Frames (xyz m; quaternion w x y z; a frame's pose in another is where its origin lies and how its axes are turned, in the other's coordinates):
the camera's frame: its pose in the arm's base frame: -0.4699 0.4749 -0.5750 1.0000 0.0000 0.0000 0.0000
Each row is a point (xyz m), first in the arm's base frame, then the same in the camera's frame.
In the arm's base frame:
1: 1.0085 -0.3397 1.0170
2: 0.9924 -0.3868 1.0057
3: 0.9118 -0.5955 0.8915
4: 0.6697 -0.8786 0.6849
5: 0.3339 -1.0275 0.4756
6: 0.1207 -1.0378 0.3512
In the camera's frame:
1: 1.4784 -0.8146 1.5920
2: 1.4623 -0.8617 1.5807
3: 1.3817 -1.0704 1.4665
4: 1.1396 -1.3535 1.2599
5: 0.8038 -1.5024 1.0506
6: 0.5906 -1.5127 0.9262

